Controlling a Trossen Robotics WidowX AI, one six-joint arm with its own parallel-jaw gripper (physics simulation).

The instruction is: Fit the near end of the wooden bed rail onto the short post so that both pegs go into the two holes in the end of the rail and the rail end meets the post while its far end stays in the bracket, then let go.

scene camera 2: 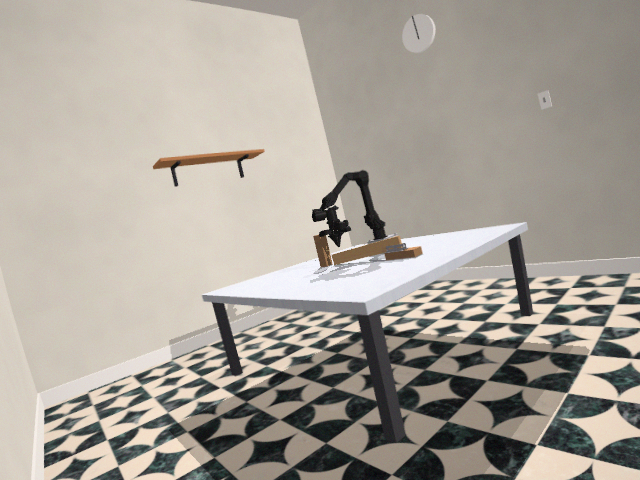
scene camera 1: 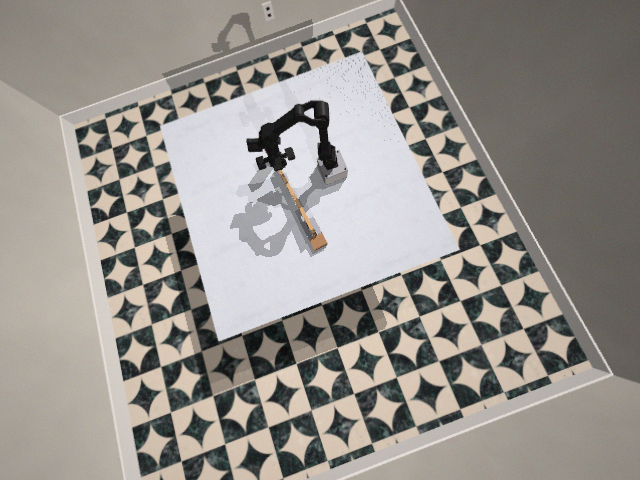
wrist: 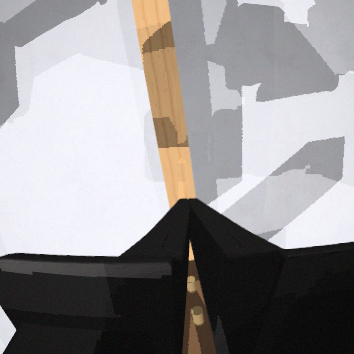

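Seen in the pictures: gripper, between the fingertips: [scene camera 2: 338, 247] [wrist: 187, 206]; arm's base, origin of its link: [scene camera 2: 380, 238] [scene camera 1: 330, 163].
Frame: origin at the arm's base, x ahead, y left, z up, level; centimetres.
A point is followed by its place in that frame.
Observation:
The wooden bed rail [scene camera 1: 295, 197] {z 0.5, x 23.4, y 11.6 cm} [scene camera 2: 364, 250] {z -2.2, x 24.9, y 10.3 cm} [wrist: 165, 90] {z -0.8, x 25.6, y -0.6 cm} runs lengthwise from the bracket [scene camera 1: 318, 242] {z -4.4, x 20.1, y 36.8 cm} [scene camera 2: 405, 253] {z -5.8, x 24.1, y 35.2 cm} toward the upright short post [scene camera 2: 321, 250] {z 1.3, x 30.2, y -17.2 cm}. Its far end sits between the bracket's grey side pieces. Its near end is low beside the post, with a narrow gap in scene camera 2. In the wrist view, two pale pegs [wrist: 191, 284] {z -2.4, x 27.5, y -15.4 cm} [wrist: 198, 315] {z 0.8, x 27.4, y -15.2 cm} show on the brown post face through the slit between the fingers, outside the rail. My gripper [scene camera 1: 279, 167] {z 1.5, x 26.5, y -6.4 cm} [scene camera 2: 338, 244] {z 1.5, x 26.5, y -6.4 cm} [wrist: 187, 206] {z 1.5, x 26.5, y -6.4 cm} is shut and empty, above the rail's near end. The holes are hidden.
The arm's base [scene camera 1: 333, 173] {z 0.1, x 0.7, y 6.1 cm} stands on the white table [scene camera 1: 403, 217] {z -8.0, x -26.5, y 38.9 cm} [scene camera 2: 310, 294] {z -8.0, x 78.4, y 32.2 cm}, to the right of the rail in scene camera 1. The arm arches over from there and hides most of the post in that view. A wall shelf [scene camera 2: 209, 158] hangs away from the table.

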